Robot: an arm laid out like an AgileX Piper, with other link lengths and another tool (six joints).
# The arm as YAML. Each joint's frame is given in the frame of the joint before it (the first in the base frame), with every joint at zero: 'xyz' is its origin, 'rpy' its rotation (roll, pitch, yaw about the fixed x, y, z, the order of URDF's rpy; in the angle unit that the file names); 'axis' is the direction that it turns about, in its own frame. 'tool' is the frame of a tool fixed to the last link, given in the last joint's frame.
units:
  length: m
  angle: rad
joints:
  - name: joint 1
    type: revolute
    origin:
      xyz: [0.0, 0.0, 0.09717]
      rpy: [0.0, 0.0, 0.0]
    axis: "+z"
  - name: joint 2
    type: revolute
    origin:
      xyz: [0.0, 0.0, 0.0]
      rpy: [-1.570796, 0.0, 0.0]
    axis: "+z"
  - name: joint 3
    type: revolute
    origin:
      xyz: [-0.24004, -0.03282, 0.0]
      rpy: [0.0, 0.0, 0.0]
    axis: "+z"
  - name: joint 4
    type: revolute
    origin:
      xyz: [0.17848, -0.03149, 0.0]
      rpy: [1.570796, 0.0, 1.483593]
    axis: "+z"
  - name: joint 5
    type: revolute
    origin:
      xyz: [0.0, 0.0, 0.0]
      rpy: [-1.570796, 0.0, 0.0]
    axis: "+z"
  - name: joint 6
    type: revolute
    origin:
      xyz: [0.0, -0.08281, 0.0]
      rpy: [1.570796, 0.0, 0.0]
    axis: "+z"
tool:
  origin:
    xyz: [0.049, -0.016, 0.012]
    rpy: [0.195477, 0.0, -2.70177]
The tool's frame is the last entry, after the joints.
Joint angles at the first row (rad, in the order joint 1, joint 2, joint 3, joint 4, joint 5, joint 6):
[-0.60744, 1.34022, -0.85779, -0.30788, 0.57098, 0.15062]
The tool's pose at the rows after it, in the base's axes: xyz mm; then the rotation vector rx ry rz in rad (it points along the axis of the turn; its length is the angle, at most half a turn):
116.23, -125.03, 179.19, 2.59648, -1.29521, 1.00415
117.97, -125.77, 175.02, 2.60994, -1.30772, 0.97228
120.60, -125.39, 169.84, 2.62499, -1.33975, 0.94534
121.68, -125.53, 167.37, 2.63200, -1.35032, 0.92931
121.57, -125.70, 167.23, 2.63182, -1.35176, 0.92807
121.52, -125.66, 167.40, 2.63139, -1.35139, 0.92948
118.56, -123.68, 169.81, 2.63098, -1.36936, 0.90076
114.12, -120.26, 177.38, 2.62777, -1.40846, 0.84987
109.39, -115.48, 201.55, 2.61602, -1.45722, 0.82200
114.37, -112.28, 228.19, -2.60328, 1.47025, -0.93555
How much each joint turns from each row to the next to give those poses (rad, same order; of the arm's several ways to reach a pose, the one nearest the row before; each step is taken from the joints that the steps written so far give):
[0.00002, 0.02271, 0.00001, 0.00204, -0.00342, 0.00004]
[-0.00001, 0.02400, -0.00002, 0.00447, 0.00002, -0.00002]
[-0.00001, 0.02679, 0.00003, 0.02036, -0.00230, -0.00001]
[0.00001, 0.01351, -0.00004, 0.00558, -0.00077, -0.00001]
[-0.00135, 0.00073, 0.00003, 0.00092, -0.00005, -0.00110]
[0.00002, -0.00097, -0.00002, 0.00004, 0.00000, -0.00008]
[0.00004, -0.00940, -0.00566, 0.00462, 0.03549, 0.00006]
[0.00000, -0.01741, -0.02874, 0.01543, 0.08286, -0.00362]
[0.00001, -0.04255, -0.10081, 0.03673, 0.16460, -0.02228]
[-0.00024, -0.03251, -0.12832, 0.07553, 0.09101, -0.03813]

